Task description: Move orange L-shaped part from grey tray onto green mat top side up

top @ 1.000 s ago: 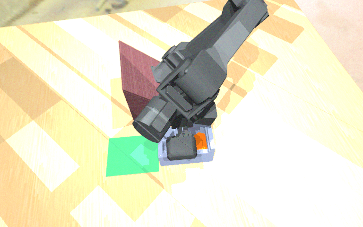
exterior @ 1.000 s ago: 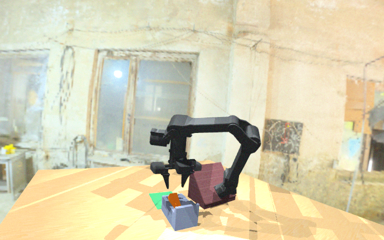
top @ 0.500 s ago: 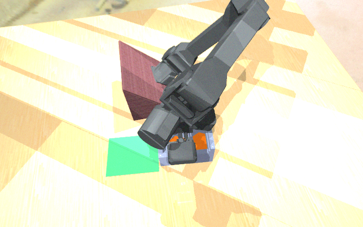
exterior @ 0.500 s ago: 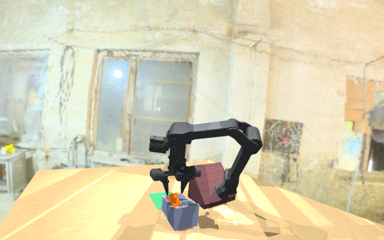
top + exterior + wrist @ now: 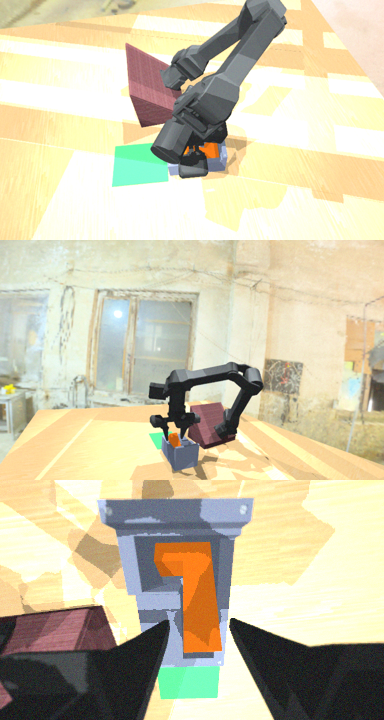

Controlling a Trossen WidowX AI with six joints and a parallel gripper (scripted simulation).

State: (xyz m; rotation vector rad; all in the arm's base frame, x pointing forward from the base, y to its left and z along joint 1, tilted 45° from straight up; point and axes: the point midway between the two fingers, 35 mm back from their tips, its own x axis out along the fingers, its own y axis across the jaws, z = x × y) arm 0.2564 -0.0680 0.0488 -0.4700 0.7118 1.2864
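The orange L-shaped part is 10 mm behind my gripper tip, 40 mm to the left of it and 30 mm below it. Also, from my gripper tip: green mat: 50 mm behind, 130 mm to the right, 90 mm below.
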